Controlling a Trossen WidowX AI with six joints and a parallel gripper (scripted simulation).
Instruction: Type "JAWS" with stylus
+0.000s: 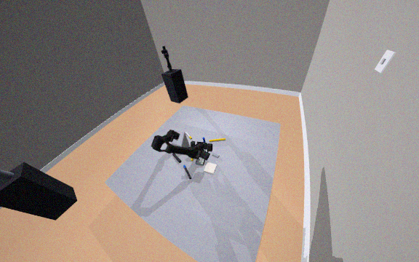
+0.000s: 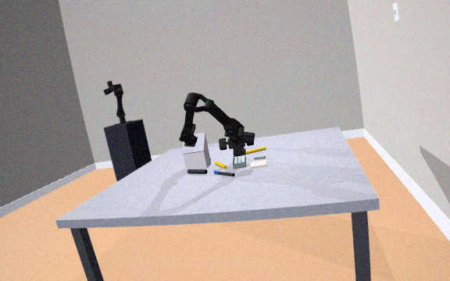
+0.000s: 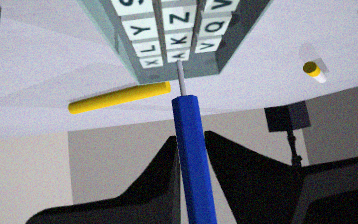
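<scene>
My gripper tip is now 12 cm short of the grey block, 3 cm to the left of it and 7 cm above it. The rest, counted from my gripper tip: grey stylus tip 5 cm below; stylus 1 cm below; white pad 15 cm ahead, 15 cm to the right, 7 cm below.
</scene>
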